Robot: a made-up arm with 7 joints.
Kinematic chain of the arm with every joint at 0, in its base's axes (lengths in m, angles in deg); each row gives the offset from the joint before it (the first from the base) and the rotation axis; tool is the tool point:
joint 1: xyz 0 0.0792 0 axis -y
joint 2: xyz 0 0.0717 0 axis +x
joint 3: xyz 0 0 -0.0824 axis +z
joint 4: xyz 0 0 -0.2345 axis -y
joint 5: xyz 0 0 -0.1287 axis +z
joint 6: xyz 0 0 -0.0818 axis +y
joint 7: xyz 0 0 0 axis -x
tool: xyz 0 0 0
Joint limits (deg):
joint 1: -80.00..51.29
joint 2: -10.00..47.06
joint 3: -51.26..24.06
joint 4: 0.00..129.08
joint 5: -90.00..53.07
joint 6: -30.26..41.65
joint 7: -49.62..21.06
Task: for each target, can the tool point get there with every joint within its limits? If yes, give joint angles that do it. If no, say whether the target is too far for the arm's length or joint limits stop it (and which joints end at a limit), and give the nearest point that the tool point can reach.
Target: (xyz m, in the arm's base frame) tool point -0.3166 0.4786 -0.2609
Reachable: yes | joints -56.12 38.16 7.71 11.08 -74.39 -9.78 -8.34
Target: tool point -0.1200 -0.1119 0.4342
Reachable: no: joint limits stop it (at a limit: joint 1, joint 2, joint 4) | nearest point 0.1891 -0.0056 -0.0189 | short by 0.559 m
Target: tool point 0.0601 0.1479 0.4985
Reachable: no: joint limits stop it (at a limit: joint 1, joint 2, joint 3, joint 4) | nearest point 0.1532 0.3311 0.0685 | short by 0.477 m
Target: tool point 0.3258 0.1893 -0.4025
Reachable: yes | joints 32.29 9.02 -35.25 20.56 -6.43 -7.65 -17.29
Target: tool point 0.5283 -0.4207 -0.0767
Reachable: no: too far | nearest point 0.3628 -0.0671 -0.1358 | short by 0.395 m
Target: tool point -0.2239 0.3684 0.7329
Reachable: no: too far | nearest point 0.1532 0.3311 0.0685 | short by 0.765 m
